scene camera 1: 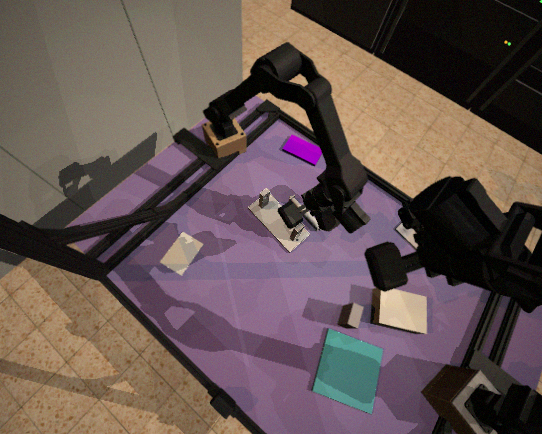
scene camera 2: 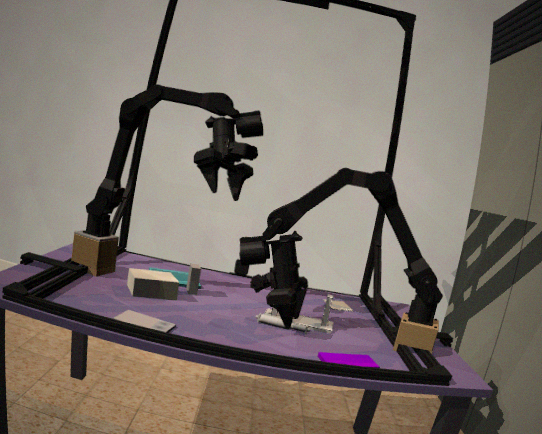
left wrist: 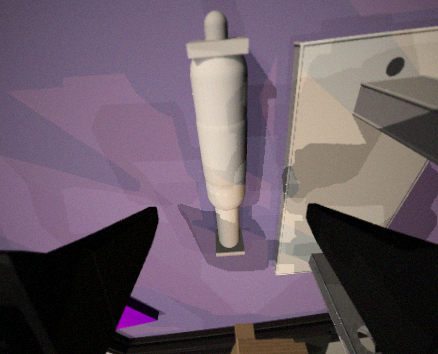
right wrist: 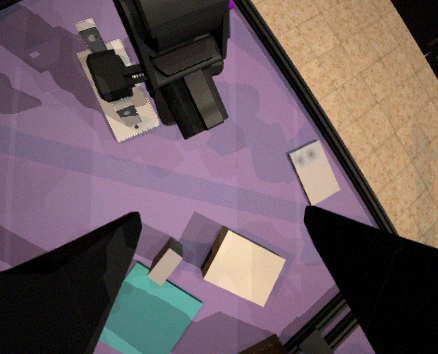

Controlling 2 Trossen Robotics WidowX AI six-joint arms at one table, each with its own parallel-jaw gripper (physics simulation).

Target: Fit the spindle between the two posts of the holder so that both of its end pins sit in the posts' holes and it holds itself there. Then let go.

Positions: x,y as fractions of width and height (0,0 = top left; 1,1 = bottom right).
Labels:
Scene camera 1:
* my left gripper: 0.55,0.48
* my right gripper: 0.74,0.56
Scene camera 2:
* my left gripper: 0.54,0.75
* my right gripper: 0.42,0.45
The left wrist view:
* my left gripper: 0.53,0.60
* spindle: 0.50,0.21
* pale holder plate: 0.76,0.45
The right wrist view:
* my left gripper: 0.36,0.22
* my right gripper: 0.51,0.61
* pale holder plate: 0.28,0.37

